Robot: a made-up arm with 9 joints.
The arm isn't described. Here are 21 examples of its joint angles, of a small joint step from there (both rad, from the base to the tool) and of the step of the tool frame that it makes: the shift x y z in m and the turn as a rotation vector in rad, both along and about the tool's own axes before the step.
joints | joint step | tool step
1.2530 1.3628 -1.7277 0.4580 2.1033 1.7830 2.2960 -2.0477 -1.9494 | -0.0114 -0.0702 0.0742 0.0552 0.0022 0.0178 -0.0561 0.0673 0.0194 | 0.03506 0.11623 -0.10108 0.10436 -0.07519 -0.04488
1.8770 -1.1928 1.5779 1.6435 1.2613 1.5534 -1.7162 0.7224 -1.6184 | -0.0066 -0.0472 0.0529 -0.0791 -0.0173 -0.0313 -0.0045 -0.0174 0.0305 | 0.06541 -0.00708 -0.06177 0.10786 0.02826 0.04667
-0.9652 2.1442 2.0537 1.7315 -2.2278 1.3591 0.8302 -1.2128 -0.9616 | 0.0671 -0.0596 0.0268 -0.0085 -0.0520 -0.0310 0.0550 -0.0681 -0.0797 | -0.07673 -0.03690 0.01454 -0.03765 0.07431 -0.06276
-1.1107 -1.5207 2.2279 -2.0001 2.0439 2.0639 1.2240 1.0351 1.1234 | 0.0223 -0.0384 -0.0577 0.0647 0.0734 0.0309 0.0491 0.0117 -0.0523 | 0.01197 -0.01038 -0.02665 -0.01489 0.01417 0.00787
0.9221 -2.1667 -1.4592 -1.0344 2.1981 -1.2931 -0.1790 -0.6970 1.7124 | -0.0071 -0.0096 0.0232 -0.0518 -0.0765 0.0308 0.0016 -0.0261 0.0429 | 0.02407 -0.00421 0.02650 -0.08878 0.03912 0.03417
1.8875 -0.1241 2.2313 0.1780 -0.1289 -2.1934 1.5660 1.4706 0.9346 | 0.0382 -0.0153 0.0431 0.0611 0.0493 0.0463 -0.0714 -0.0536 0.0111 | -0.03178 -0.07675 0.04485 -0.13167 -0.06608 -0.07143
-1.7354 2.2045 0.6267 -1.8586 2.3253 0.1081 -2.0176 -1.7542 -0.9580 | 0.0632 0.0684 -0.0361 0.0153 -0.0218 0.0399 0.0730 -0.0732 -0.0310 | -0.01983 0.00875 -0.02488 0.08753 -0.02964 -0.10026
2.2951 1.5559 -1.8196 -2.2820 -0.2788 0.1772 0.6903 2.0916 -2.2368 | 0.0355 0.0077 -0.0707 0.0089 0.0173 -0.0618 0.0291 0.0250 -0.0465 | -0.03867 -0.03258 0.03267 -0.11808 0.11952 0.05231
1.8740 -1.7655 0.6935 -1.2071 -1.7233 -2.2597 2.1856 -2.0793 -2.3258 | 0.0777 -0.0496 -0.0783 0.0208 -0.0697 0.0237 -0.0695 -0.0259 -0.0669 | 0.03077 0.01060 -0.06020 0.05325 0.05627 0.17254
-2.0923 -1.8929 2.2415 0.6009 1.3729 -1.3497 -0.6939 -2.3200 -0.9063 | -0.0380 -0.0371 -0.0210 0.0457 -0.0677 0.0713 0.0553 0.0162 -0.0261 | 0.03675 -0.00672 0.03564 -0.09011 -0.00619 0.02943
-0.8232 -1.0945 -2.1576 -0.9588 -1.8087 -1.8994 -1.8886 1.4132 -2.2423 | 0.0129 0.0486 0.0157 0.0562 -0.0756 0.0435 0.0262 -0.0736 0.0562 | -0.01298 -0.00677 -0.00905 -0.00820 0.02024 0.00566
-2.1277 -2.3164 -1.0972 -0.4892 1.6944 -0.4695 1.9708 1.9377 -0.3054 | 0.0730 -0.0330 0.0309 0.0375 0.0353 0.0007 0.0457 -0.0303 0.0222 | 0.07980 0.03405 0.01801 0.01939 -0.10025 0.08111
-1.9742 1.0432 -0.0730 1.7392 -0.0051 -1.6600 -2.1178 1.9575 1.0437 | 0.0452 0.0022 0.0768 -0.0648 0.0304 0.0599 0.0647 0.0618 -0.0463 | -0.00782 0.06733 -0.06846 0.17770 -0.00821 0.14723
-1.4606 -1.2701 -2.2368 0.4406 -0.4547 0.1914 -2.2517 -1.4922 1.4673 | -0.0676 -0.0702 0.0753 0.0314 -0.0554 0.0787 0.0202 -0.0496 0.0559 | 0.10528 -0.01252 0.06949 -0.12468 -0.01189 0.17417
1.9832 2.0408 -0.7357 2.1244 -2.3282 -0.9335 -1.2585 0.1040 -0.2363 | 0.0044 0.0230 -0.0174 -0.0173 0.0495 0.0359 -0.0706 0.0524 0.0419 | 0.05399 0.01197 -0.02298 0.03561 -0.06577 0.01645
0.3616 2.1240 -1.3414 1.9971 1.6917 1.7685 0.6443 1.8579 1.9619 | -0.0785 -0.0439 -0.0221 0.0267 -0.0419 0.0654 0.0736 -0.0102 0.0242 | 0.02668 -0.00357 -0.03348 0.04462 -0.02665 -0.04627
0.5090 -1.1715 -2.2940 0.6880 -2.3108 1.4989 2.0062 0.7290 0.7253 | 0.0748 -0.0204 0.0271 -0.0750 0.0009 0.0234 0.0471 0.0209 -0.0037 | -0.01583 0.05412 0.02246 0.12747 0.01289 0.15633
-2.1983 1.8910 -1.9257 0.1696 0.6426 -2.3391 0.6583 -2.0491 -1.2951 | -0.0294 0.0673 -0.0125 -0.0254 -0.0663 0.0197 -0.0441 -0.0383 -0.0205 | -0.04726 -0.03612 0.02016 -0.01455 0.09290 0.02467
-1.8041 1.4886 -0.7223 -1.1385 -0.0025 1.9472 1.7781 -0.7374 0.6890 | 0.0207 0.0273 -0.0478 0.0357 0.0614 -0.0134 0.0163 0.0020 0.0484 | 0.01559 0.00290 -0.01562 0.01940 0.03722 -0.02806
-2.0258 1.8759 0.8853 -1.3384 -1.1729 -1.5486 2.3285 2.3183 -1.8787 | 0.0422 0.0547 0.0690 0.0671 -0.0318 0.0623 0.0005 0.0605 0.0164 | -0.09739 -0.01726 0.01471 -0.02014 0.13565 -0.12585
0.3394 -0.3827 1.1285 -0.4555 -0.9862 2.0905 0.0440 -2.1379 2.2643 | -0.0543 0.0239 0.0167 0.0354 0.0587 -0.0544 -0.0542 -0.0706 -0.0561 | 0.06035 0.03372 0.06618 -0.04777 -0.02869 0.11405
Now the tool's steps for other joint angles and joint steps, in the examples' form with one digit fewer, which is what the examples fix.
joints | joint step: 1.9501 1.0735 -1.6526 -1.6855 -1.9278 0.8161 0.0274 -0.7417 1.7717 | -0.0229 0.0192 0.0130 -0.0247 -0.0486 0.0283 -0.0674 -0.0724 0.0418
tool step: 0.0394 -0.0517 0.0916 -0.1779 -0.0937 0.0095
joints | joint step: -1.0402 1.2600 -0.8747 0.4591 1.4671 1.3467 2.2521 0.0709 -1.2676 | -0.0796 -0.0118 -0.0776 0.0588 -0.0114 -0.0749 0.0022 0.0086 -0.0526
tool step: -0.0705 -0.0414 -0.0112 0.0054 0.1227 0.2061
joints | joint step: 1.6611 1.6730 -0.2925 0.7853 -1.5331 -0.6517 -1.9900 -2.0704 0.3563 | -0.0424 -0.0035 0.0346 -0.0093 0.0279 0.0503 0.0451 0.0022 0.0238
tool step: 0.0338 -0.0263 0.0368 -0.0587 -0.0670 0.0567
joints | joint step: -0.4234 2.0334 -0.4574 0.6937 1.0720 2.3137 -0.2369 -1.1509 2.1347 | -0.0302 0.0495 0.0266 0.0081 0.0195 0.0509 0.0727 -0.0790 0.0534
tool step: 0.0423 -0.0436 0.0596 -0.0653 -0.0486 0.0166
